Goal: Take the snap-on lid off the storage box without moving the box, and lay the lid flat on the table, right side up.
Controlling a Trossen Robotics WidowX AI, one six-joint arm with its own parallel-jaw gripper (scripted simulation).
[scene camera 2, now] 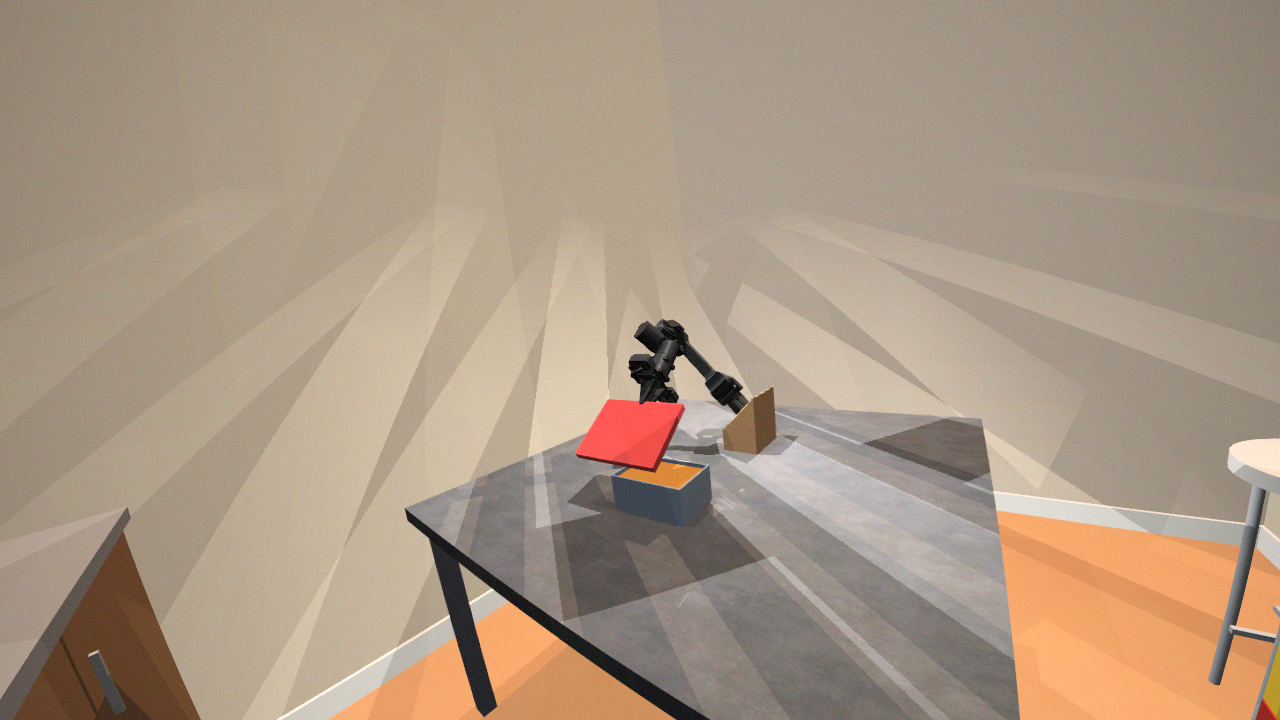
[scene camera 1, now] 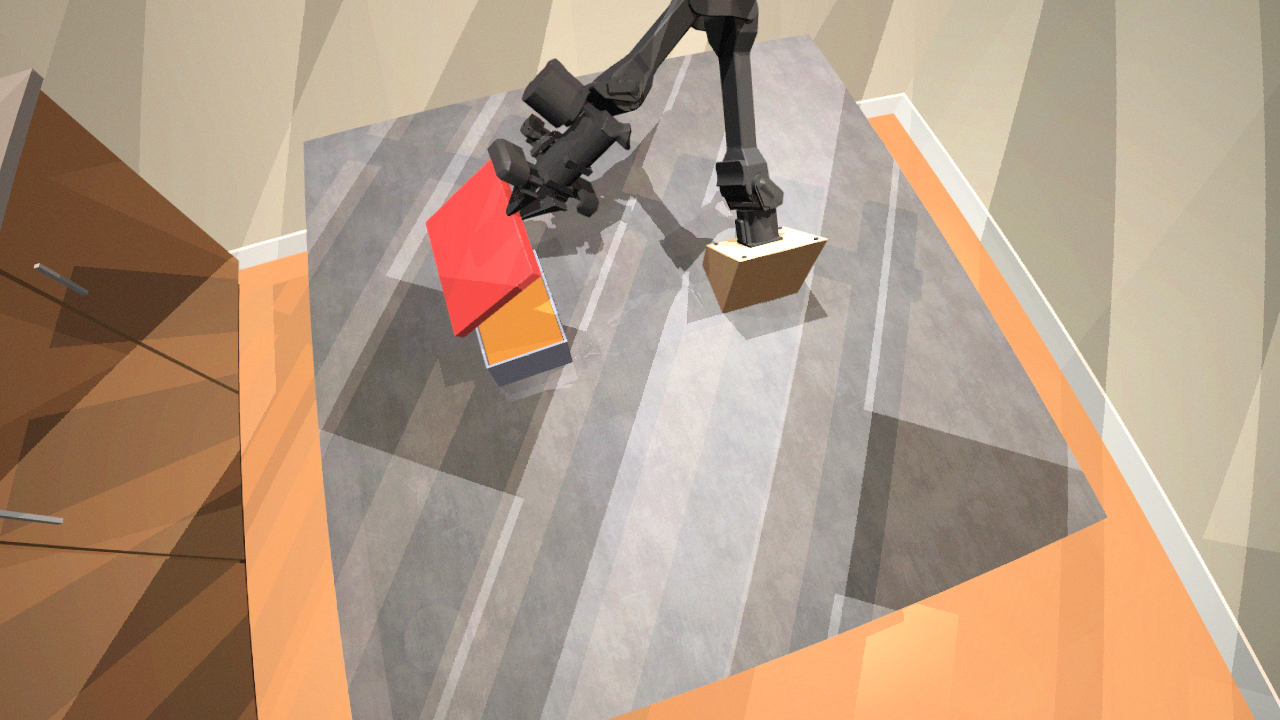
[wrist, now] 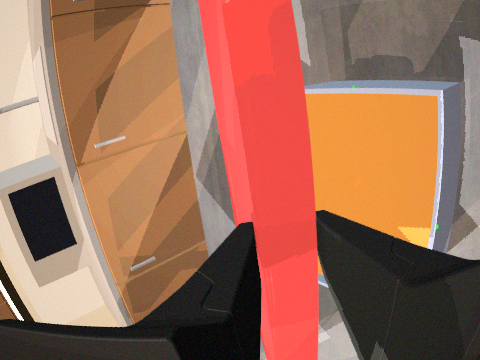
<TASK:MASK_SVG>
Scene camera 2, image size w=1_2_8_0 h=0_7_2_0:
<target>gripper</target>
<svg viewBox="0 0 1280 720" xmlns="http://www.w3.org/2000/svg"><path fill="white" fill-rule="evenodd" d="M668 354L658 352L654 356L649 354L634 354L631 356L628 362L628 369L631 371L630 376L638 384L641 384L640 404L656 401L661 403L677 403L679 396L673 387L666 387L664 384L670 381L668 377L670 371L675 370L674 360Z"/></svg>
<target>red lid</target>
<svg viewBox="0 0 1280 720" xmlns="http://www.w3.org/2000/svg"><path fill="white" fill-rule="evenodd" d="M608 399L575 454L583 459L656 473L685 411L684 405L644 402L644 404L640 404L639 401Z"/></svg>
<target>storage box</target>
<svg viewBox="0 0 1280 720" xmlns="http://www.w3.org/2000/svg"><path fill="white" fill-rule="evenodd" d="M611 475L615 509L666 524L673 524L684 528L713 499L709 465L663 457L656 473L623 467Z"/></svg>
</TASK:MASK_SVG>
